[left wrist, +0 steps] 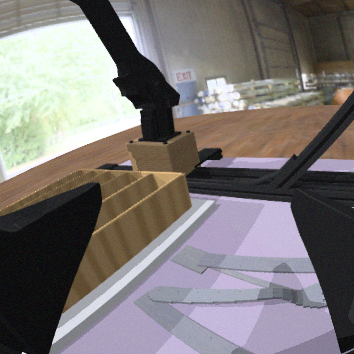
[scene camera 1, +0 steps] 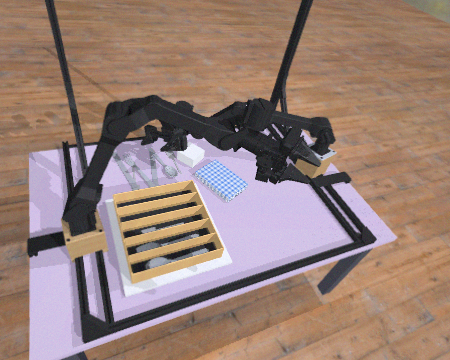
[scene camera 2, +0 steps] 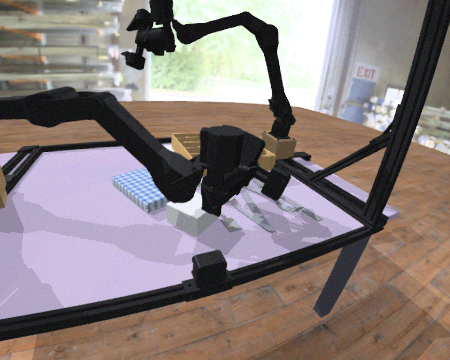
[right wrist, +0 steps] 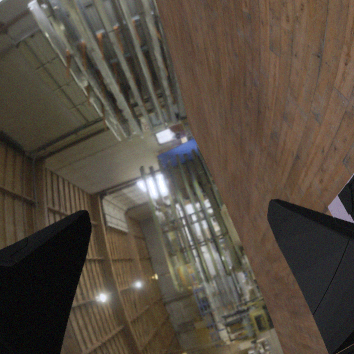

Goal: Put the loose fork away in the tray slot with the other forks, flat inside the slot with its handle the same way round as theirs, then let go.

Labels:
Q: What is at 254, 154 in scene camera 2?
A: My left gripper.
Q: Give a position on a white block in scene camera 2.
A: At 188, 216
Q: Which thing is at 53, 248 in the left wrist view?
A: My left gripper.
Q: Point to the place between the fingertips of my right gripper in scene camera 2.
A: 124, 42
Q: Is my left gripper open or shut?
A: Open.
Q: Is my right gripper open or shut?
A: Open.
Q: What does my left gripper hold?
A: Nothing.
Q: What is my right gripper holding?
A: Nothing.

